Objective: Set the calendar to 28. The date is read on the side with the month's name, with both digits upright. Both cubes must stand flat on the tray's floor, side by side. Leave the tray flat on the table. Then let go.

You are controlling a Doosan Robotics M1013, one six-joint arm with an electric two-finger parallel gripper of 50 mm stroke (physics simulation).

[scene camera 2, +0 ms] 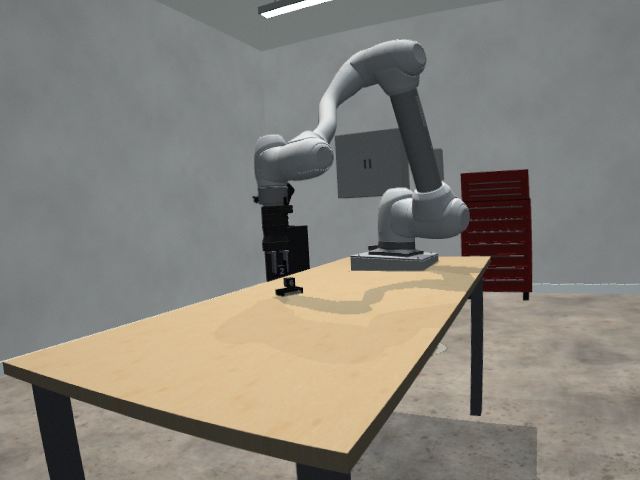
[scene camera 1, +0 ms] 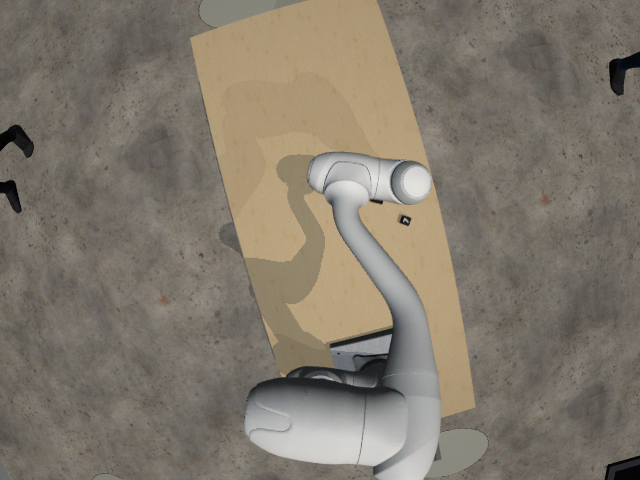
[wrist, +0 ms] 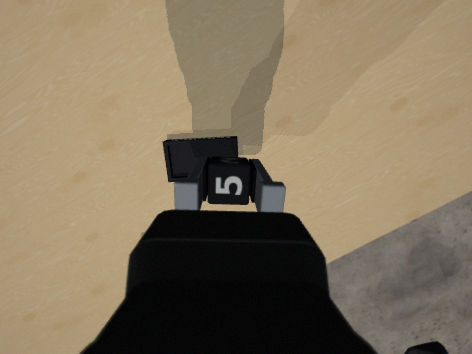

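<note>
My gripper [scene camera 2: 280,269] [wrist: 229,171] is shut on a black cube [scene camera 2: 282,271] [wrist: 228,193], held above the table. A white 5 shows on the cube's top, turned sideways, in the wrist view; an upright 2 shows on its side in scene camera 2. The black tray [scene camera 2: 288,291] [wrist: 186,154] lies flat on the table, lower than the held cube and partly hidden by it and a finger in the wrist view. The other black cube [scene camera 1: 405,220] [scene camera 2: 289,282] stands on the table apart from the tray, on the robot-base side, with 7 on top. The month's name is not legible.
The wooden table [scene camera 1: 289,46] [scene camera 2: 217,392] has a long edge close to the loose cube, with the floor [wrist: 415,270] beyond it. The robot's base plate [scene camera 1: 361,345] [scene camera 2: 387,262] sits at the table's far end. A red tool cabinet [scene camera 2: 496,227] stands behind.
</note>
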